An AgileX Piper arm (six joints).
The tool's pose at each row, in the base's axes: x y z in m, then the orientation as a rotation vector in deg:
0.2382, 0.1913, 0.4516, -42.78, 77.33, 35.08
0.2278, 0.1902, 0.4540, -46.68, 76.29, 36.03
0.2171, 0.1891, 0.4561, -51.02, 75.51, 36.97
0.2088, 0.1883, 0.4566, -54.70, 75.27, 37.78
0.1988, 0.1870, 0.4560, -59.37, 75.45, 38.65
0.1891, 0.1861, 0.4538, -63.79, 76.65, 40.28
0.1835, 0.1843, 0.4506, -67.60, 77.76, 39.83
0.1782, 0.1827, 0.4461, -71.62, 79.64, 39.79
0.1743, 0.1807, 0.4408, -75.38, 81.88, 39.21
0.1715, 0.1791, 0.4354, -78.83, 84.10, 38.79
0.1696, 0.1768, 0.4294, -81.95, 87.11, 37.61
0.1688, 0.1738, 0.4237, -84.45, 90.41, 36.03
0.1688, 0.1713, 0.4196, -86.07, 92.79, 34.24
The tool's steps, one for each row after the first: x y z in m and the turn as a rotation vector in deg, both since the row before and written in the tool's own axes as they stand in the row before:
-0.0037, 0.0070, -0.0073, -3.33, 0.48, -1.61
-0.0036, 0.0076, -0.0071, -3.61, 0.94, -1.66
-0.0018, 0.0064, -0.0051, -3.04, 1.18, -1.16
-0.0010, 0.0080, -0.0061, -3.73, 1.98, -1.28
0.0006, 0.0086, -0.0050, -3.94, 2.50, -0.13
0.0026, 0.0051, -0.0034, -2.27, 2.76, -1.10
0.0039, 0.0054, -0.0026, -2.65, 3.31, -0.47
0.0050, 0.0043, -0.0018, -2.16, 3.61, -0.40
0.0052, 0.0035, -0.0006, -2.07, 3.39, -0.17
0.0061, 0.0026, -0.0003, -1.45, 4.01, 0.11
0.0063, 0.0014, -0.0003, -0.87, 4.02, 0.38
0.0048, 0.0003, 0.0000, -0.15, 3.02, 0.10

